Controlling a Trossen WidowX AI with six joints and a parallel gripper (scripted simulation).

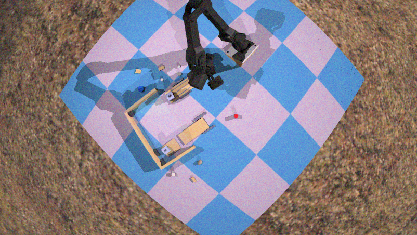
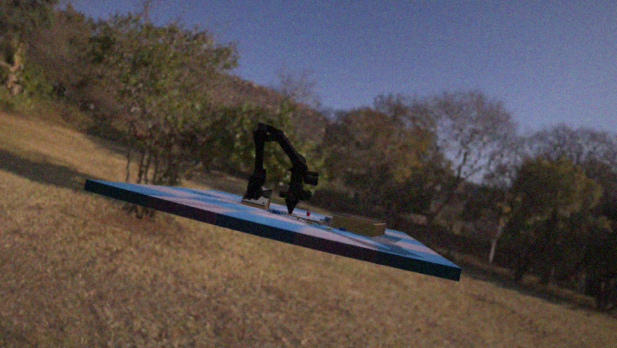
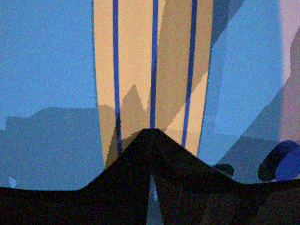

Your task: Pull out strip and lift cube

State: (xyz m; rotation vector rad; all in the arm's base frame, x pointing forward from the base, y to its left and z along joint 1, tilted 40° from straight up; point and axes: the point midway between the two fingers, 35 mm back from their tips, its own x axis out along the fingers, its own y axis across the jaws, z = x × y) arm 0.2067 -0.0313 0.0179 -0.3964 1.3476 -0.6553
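Now: the strip 9 cm ahead of my gripper tip and 2 cm to the right of it.
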